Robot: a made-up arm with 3 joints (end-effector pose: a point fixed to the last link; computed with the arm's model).
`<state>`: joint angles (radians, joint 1 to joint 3).
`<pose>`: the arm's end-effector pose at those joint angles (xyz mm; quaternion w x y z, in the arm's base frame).
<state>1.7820 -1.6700 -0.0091</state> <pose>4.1 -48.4 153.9 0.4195 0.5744 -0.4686 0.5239</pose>
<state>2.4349 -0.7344 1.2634</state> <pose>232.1 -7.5 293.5 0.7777 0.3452 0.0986 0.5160</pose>
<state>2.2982 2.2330 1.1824</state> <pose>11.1 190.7 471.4 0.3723 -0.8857 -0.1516 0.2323</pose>
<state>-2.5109 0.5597 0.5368</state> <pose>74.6 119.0 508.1 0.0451 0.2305 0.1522 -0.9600</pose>
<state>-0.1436 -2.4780 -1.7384</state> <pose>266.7 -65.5 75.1 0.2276 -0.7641 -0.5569 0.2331</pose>
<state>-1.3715 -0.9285 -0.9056</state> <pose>-16.1 252.8 145.6 0.8700 -0.4066 -0.1876 -0.2064</pose>
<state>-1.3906 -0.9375 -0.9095</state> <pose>-11.0 251.4 143.1 0.8664 -0.4124 -0.1845 -0.2125</pose>
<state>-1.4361 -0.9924 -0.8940</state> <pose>2.7 237.9 132.2 0.8473 -0.4374 -0.1879 -0.2355</pose>
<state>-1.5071 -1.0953 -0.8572</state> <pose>22.1 209.5 115.0 0.8091 -0.4819 -0.1973 -0.2726</pose>
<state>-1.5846 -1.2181 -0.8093</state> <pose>38.6 172.3 99.0 0.7593 -0.5326 -0.2089 -0.3100</pose>
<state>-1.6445 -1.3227 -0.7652</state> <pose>47.0 139.1 89.5 0.7141 -0.5735 -0.2198 -0.3359</pose>
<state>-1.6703 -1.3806 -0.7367</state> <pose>49.0 120.8 86.2 0.6886 -0.5943 -0.2287 -0.3470</pose>
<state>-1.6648 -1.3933 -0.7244</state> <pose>48.0 117.2 86.4 0.6838 -0.5968 -0.2357 -0.3475</pose>
